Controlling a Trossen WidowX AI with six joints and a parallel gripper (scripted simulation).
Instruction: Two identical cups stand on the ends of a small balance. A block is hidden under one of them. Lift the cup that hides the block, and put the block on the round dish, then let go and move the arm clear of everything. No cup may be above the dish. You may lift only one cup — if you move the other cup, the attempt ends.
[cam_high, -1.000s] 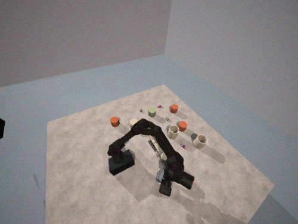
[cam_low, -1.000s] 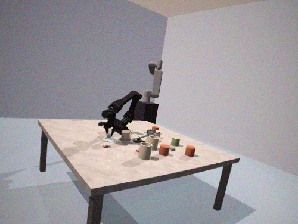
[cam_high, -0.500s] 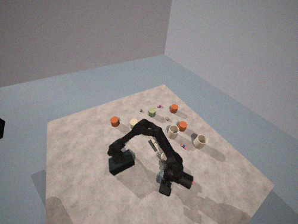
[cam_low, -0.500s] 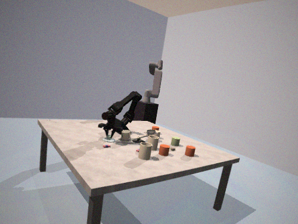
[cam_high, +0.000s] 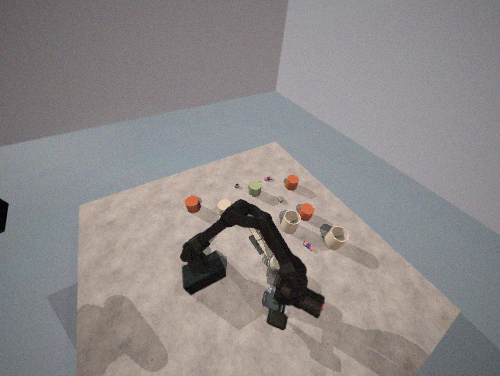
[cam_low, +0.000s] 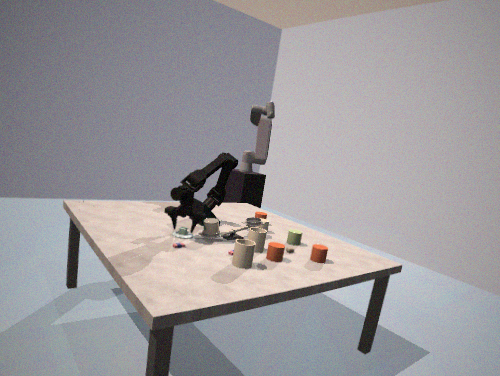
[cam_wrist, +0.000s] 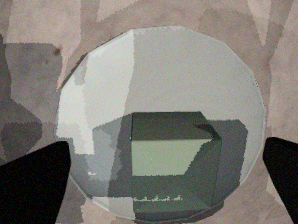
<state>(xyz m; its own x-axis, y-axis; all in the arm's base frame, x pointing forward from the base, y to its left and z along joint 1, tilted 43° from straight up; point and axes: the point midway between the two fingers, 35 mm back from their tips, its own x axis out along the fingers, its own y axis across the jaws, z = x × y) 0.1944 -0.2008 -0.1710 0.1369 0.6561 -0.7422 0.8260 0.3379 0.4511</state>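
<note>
My gripper tip is now right at the green block. The rest, counted from my gripper tip: round pale dish: 2 cm below; beige cup: 50 cm to the left, 5 cm ahead, 2 cm above; balance: 23 cm to the left, 9 cm ahead, 2 cm above.
</note>
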